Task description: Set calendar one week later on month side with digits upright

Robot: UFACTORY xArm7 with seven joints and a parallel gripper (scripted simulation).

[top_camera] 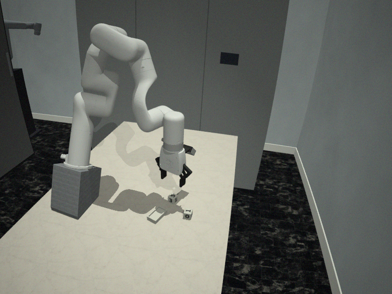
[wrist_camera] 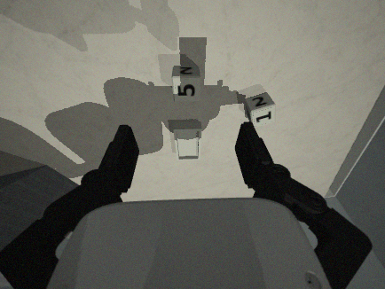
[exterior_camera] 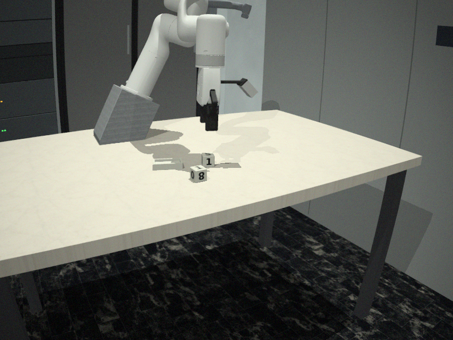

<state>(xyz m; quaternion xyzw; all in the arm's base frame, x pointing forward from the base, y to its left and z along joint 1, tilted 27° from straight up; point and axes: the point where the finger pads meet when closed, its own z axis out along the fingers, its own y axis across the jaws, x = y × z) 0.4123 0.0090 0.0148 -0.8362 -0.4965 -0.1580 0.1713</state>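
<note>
The digit cube lies 10 cm below my hand, 8 cm to the right of it and 7 cm ahead of it. Round my hand: tray (11 cm below, 10 cm to the right, 5 cm behind).
</note>
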